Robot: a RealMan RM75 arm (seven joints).
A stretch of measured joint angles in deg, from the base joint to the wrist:
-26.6, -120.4, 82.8, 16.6, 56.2, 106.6, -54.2
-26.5, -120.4, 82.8, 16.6, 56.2, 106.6, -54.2
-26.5, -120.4, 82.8, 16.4, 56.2, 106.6, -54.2
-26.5, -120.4, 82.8, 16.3, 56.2, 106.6, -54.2
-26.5, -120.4, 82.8, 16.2, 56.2, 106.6, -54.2
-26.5, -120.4, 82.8, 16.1, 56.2, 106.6, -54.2
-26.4, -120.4, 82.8, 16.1, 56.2, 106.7, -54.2
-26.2, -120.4, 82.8, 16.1, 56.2, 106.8, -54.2
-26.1, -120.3, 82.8, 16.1, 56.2, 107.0, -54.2
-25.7, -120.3, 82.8, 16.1, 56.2, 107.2, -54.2
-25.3, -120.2, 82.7, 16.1, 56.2, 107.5, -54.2
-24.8, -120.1, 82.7, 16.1, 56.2, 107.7, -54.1
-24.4, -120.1, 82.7, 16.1, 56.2, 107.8, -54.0
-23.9, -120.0, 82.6, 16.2, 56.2, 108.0, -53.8
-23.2, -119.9, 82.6, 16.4, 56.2, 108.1, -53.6
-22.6, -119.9, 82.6, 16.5, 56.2, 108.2, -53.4
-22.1, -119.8, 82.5, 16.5, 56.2, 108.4, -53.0
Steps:
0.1, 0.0, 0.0, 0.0, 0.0, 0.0, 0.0
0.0, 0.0, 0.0, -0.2, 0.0, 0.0, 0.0
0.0, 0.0, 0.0, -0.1, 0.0, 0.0, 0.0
0.0, 0.0, 0.0, -0.1, 0.0, 0.0, 0.0
0.0, 0.0, 0.0, -0.1, 0.0, 0.0, 0.0
0.1, 0.0, 0.0, 0.0, 0.0, 0.1, 0.0
0.2, 0.0, 0.0, 0.0, 0.0, 0.1, 0.0
0.1, 0.1, 0.0, 0.0, 0.0, 0.2, 0.0
0.4, 0.0, 0.0, 0.0, 0.0, 0.2, 0.0
0.4, 0.1, -0.1, 0.0, 0.0, 0.3, 0.0
0.5, 0.1, 0.0, 0.0, 0.0, 0.2, 0.1
0.4, 0.0, 0.0, 0.0, 0.0, 0.1, 0.1
0.5, 0.1, -0.1, 0.1, 0.0, 0.2, 0.2
0.7, 0.1, 0.0, 0.2, 0.0, 0.1, 0.2
0.6, 0.0, 0.0, 0.1, 0.0, 0.1, 0.2
0.5, 0.1, -0.1, 0.0, 0.0, 0.2, 0.4

